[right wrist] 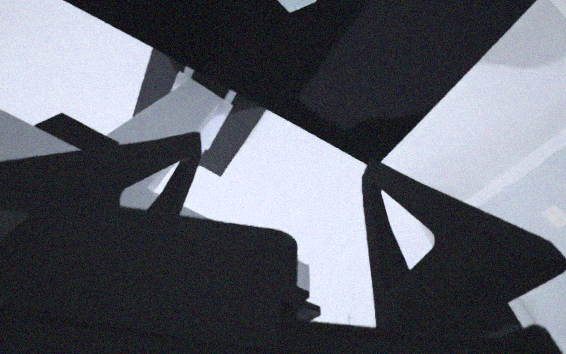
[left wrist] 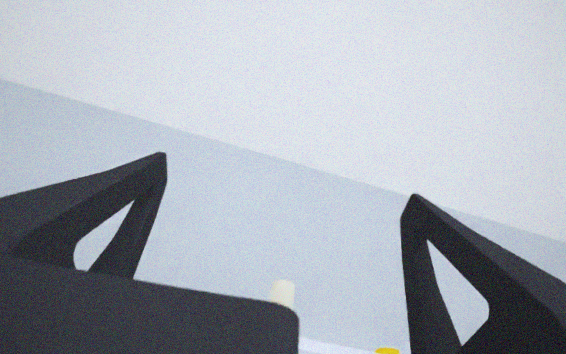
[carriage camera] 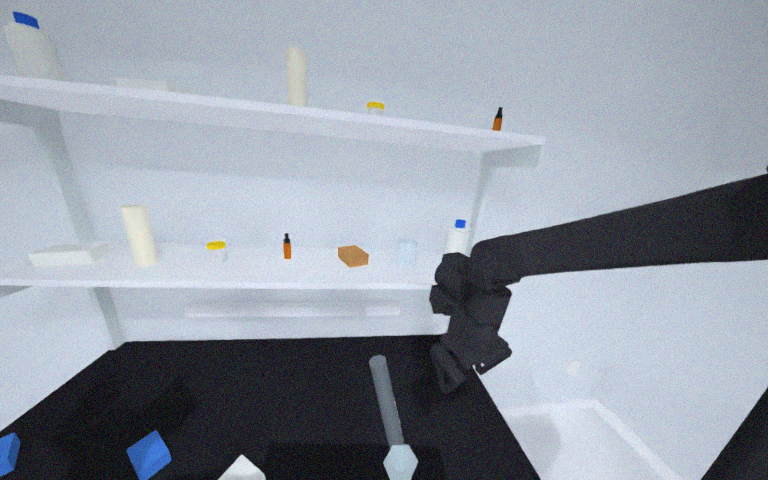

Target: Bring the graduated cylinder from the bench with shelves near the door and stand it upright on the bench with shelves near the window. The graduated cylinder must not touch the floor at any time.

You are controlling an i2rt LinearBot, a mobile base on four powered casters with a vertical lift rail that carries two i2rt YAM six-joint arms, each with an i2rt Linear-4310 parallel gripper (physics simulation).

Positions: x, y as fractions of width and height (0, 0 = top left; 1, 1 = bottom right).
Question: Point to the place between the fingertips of my right gripper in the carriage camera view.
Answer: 0.60, 0.79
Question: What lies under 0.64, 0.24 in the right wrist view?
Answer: A bench with shelves.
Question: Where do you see a cream cylinder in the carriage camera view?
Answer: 0.18, 0.45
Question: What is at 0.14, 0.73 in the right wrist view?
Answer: My right gripper.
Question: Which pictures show my left gripper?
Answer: The left wrist view only.
